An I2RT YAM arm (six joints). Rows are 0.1 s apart.
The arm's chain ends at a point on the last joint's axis. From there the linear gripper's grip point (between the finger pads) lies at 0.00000 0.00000 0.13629 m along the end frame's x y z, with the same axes.
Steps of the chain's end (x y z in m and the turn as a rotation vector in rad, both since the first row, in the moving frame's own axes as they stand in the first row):
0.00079, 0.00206, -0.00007, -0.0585, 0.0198, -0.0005
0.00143, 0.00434, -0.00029, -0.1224, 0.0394, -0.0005
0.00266, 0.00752, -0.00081, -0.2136, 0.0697, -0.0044
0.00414, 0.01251, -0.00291, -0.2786, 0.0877, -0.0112
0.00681, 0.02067, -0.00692, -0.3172, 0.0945, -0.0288
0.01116, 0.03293, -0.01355, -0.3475, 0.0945, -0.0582
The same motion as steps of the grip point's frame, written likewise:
0.00349, 0.01003, -0.00033, -0.0585, 0.0198, -0.0005
0.00679, 0.02097, -0.00142, -0.1224, 0.0394, -0.0005
0.01214, 0.03637, -0.00424, -0.2136, 0.0697, -0.0044
0.01613, 0.04988, -0.00868, -0.2786, 0.0877, -0.0112
0.02007, 0.06293, -0.01432, -0.3172, 0.0945, -0.0288
0.02512, 0.07888, -0.02229, -0.3475, 0.0945, -0.0582

